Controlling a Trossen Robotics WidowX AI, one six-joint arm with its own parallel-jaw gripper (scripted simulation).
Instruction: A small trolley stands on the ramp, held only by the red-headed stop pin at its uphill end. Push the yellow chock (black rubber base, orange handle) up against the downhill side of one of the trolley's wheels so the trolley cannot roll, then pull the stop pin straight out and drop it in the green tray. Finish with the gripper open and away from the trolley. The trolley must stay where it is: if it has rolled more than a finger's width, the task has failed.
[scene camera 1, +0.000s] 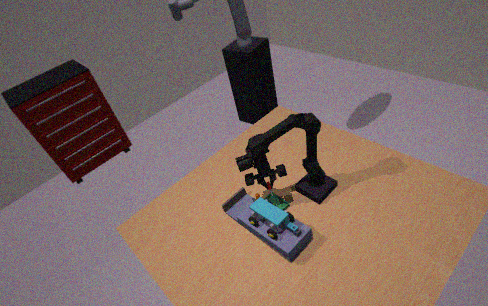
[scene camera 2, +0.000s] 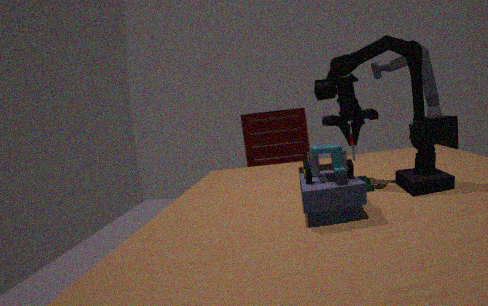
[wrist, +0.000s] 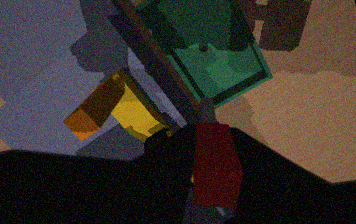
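Note:
Carrying with my gripper (scene camera 2: 353, 145), (wrist: 210, 135): red-headed stop pin (wrist: 218, 173). Teal trolley (scene camera 1: 266, 209), visible. Yellow chock (wrist: 118, 95), visible.

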